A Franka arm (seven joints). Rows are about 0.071 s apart.
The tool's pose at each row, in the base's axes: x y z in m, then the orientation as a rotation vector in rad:
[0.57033, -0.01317, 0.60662, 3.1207, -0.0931, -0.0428]
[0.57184, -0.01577, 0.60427, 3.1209, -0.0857, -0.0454]
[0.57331, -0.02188, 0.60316, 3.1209, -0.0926, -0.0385]
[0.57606, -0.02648, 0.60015, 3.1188, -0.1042, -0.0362]
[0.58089, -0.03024, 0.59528, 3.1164, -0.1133, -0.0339]
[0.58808, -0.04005, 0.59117, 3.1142, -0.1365, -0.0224]
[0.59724, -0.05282, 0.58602, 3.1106, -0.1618, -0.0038]
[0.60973, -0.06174, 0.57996, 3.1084, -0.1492, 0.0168]
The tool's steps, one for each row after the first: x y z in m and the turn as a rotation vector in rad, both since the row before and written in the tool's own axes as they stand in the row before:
[0.00173, 0.00246, 0.00235, -0.0001, -0.0016, -0.0048]
[0.00184, 0.00600, 0.00118, 0.0003, 0.0044, 0.0045]
[0.00309, 0.00437, 0.00302, -0.0016, 0.0014, 0.0075]
[0.00518, 0.00332, 0.00483, -0.0020, 0.0015, 0.0059]
[0.00797, 0.00916, 0.00416, -0.0009, 0.0072, 0.0150]
[0.01031, 0.01179, 0.00531, -0.0018, 0.0118, 0.0165]
[0.01335, 0.00741, 0.00625, -0.0021, 0.0135, -0.0078]

